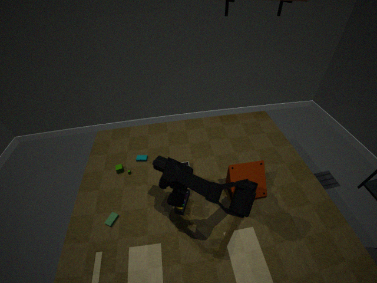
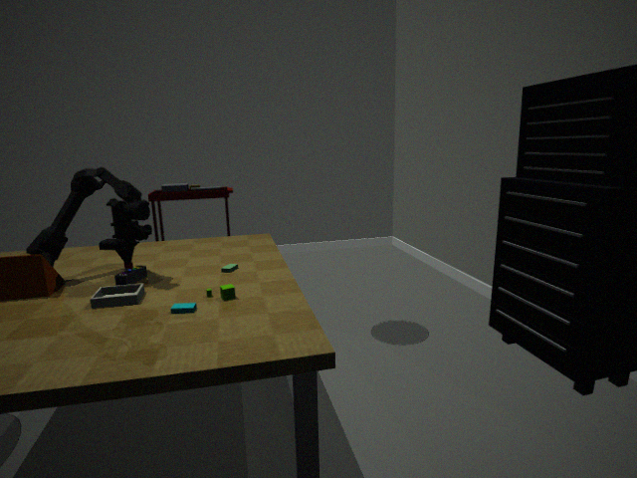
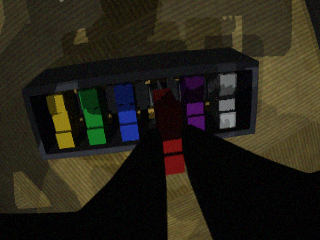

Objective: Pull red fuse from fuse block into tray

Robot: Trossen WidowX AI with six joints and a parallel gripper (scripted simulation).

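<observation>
The tray is 170 mm to the right of my gripper tip and 60 mm below it. From my gripper tip the other things lie so: red fuse (10 mm below).
</observation>
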